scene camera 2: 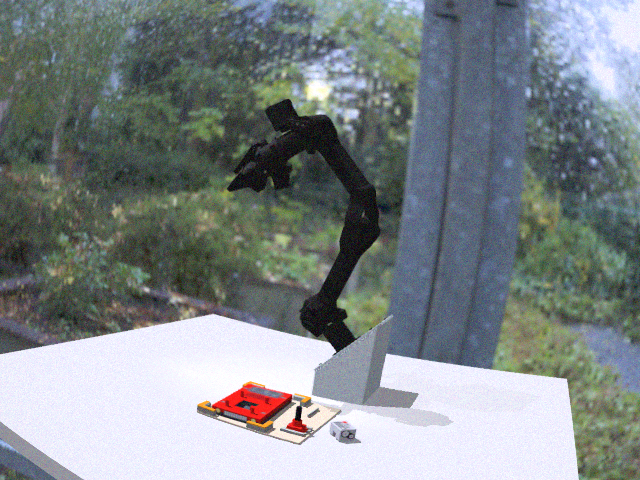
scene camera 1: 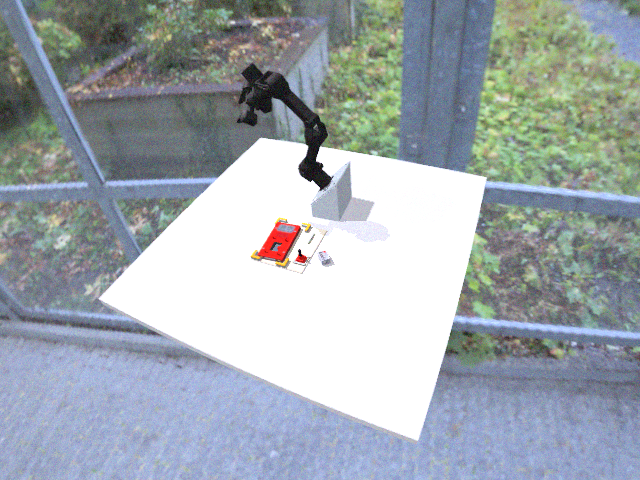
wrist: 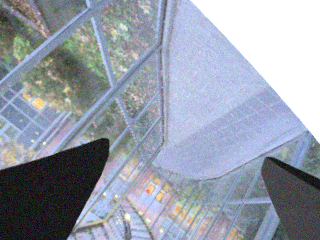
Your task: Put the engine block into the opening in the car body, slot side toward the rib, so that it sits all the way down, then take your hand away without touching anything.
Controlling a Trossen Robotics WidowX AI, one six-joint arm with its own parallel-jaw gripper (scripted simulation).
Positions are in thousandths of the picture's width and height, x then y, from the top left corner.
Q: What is my gripper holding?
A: Nothing.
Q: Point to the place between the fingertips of my gripper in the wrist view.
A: At 583, 648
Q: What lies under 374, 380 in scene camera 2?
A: My gripper.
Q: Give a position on a red car body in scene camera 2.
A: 395, 841
